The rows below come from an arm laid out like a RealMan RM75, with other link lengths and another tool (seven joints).
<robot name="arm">
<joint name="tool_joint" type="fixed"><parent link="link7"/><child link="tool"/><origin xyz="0.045 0.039 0.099" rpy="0.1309 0 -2.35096"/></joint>
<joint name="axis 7" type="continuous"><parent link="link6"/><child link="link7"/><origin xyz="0 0.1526 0" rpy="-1.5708 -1.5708 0"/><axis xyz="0 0 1"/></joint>
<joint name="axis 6" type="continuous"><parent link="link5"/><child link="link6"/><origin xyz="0 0 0" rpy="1.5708 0 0"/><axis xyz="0 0 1"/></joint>
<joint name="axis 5" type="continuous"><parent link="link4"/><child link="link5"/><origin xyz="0 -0.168 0" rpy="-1.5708 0 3.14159"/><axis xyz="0 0 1"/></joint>
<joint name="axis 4" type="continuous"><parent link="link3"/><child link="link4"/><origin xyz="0 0 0" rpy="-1.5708 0 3.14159"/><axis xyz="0 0 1"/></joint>
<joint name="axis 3" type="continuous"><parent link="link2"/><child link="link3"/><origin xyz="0.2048 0 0" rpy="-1.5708 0 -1.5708"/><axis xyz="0 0 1"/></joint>
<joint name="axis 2" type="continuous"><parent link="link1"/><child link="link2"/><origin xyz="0 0 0" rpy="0 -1.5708 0"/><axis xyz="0 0 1"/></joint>
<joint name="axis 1" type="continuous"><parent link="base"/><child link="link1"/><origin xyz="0 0 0.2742" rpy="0 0 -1.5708"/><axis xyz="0 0 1"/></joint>
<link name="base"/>
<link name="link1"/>
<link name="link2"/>
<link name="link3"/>
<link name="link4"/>
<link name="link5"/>
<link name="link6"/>
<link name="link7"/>
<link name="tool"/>
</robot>
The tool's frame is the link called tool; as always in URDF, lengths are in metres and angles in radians. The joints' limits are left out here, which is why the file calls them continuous.
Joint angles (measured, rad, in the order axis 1, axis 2, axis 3, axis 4, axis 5, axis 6, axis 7), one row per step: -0.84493, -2.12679, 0.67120, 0.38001, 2.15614, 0.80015, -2.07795; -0.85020, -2.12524, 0.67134, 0.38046, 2.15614, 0.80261, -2.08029; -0.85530, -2.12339, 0.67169, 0.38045, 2.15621, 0.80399, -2.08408; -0.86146, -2.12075, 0.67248, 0.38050, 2.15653, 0.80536, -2.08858; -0.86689, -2.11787, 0.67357, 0.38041, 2.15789, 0.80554, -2.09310; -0.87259, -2.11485, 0.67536, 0.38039, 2.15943, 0.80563, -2.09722; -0.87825, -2.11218, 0.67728, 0.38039, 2.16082, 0.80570, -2.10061; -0.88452, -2.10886, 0.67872, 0.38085, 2.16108, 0.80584, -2.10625; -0.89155, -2.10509, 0.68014, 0.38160, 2.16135, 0.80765, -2.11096; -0.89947, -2.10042, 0.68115, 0.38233, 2.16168, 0.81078, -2.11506; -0.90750, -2.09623, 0.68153, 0.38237, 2.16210, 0.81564, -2.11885
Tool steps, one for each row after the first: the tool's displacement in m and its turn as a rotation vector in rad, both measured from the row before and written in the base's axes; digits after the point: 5 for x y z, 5 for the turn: 0.00215, 0.00096, 0.00057, -0.00048, -0.00140, -0.00464; 0.00187, 0.00110, 0.00065, 0.00003, -0.00143, -0.00276; 0.00206, 0.00142, 0.00092, 0.00031, -0.00081, -0.00357; 0.00134, 0.00142, 0.00095, 0.00068, 0.00098, -0.00269; 0.00133, 0.00141, 0.00093, 0.00048, 0.00198, -0.00369; 0.00139, 0.00129, 0.00078, 0.00027, 0.00215, -0.00426; 0.00187, 0.00189, 0.00131, 0.00179, 0.00001, -0.00282; 0.00230, 0.00184, 0.00143, 0.00108, 0.00010, -0.00510; 0.00263, 0.00198, 0.00172, 0.00091, 0.00018, -0.00676; 0.00301, 0.00138, 0.00133, -0.00111, -0.00122, -0.00708
